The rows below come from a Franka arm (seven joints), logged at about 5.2 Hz.
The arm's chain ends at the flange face. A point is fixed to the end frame.
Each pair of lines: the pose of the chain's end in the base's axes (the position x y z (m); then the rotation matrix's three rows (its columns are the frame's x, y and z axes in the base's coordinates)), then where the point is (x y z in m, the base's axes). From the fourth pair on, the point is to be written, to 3 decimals.
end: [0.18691 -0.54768 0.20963], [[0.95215 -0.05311 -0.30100], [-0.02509 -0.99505 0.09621], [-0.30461 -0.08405 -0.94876]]
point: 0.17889 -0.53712 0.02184
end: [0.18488 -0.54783 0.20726], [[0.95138 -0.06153 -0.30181], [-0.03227 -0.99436 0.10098], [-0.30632 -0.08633 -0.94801]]
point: 0.17662 -0.53675 0.01951
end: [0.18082 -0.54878 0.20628], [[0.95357 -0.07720 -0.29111], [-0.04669 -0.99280 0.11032], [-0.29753 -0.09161 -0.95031]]
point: 0.17453 -0.53671 0.01851
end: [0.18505 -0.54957 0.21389], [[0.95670 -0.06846 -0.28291], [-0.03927 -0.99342 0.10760], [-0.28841 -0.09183 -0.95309]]
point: 0.180 -0.538 0.026
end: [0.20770 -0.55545 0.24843], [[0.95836 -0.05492 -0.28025], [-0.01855 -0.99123 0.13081], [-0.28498 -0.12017 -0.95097]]
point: 0.204 -0.538 0.061
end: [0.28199 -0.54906 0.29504], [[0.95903 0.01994 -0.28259], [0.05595 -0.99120 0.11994], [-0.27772 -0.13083 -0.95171]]
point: 0.278 -0.530 0.108
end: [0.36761 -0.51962 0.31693], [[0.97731 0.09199 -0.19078], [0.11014 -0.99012 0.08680], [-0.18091 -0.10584 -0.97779]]
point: 0.382 -0.504 0.130
